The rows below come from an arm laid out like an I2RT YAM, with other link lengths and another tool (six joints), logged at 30 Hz.
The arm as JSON. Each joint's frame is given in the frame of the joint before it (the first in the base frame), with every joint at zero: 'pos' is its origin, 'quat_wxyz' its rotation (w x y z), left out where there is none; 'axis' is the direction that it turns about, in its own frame. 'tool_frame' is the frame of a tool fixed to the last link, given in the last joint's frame.
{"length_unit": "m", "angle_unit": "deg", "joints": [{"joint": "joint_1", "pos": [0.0, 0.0, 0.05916], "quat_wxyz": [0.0, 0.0, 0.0, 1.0], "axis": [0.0, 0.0, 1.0]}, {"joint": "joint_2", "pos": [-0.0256, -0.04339, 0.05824], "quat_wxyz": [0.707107, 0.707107, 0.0, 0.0], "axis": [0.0, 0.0, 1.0]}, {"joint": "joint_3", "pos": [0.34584, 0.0, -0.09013], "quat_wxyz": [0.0, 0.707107, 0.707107, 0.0], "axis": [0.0, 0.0, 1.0]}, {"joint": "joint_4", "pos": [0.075, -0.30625, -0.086], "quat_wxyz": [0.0, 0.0, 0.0, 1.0], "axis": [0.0, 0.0, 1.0]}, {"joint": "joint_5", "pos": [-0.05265, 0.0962, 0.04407], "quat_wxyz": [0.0, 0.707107, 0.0, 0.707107], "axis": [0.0, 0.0, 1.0]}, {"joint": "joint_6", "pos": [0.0, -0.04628, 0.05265], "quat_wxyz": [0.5, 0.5, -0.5, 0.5], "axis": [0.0, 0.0, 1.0]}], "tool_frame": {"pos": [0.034, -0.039, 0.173], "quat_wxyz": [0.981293, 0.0, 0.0, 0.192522]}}
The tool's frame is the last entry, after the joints.
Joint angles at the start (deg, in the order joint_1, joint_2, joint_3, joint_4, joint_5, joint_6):
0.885, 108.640, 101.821, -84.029, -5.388, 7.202
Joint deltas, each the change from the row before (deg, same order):
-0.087, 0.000, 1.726, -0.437, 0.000, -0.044
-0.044, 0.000, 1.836, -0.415, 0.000, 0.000
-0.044, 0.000, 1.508, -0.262, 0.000, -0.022
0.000, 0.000, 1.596, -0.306, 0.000, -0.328
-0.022, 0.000, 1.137, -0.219, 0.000, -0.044
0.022, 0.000, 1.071, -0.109, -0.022, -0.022
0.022, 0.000, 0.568, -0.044, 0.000, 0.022
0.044, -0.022, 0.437, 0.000, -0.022, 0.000
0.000, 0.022, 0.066, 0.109, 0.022, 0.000
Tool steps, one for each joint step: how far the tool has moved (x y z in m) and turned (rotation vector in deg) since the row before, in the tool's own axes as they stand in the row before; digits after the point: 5 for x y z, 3 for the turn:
-0.00491, 0.00295, -0.00862, -0.634, -1.125, -0.078
-0.00520, 0.00354, -0.00911, -0.695, -1.237, -0.090
-0.00467, 0.00304, -0.00742, -0.608, -1.086, -0.095
-0.00487, 0.00333, -0.00784, -0.626, -1.121, -0.449
-0.00338, 0.00225, -0.00558, -0.442, -0.802, -0.108
-0.00345, 0.00274, -0.00515, -0.484, -0.825, -0.134
-0.00186, 0.00153, -0.00271, -0.254, -0.453, -0.049
-0.00145, 0.00153, -0.00219, -0.243, -0.383, -0.087
-0.00085, 0.00038, -0.00009, -0.055, -0.144, -0.014

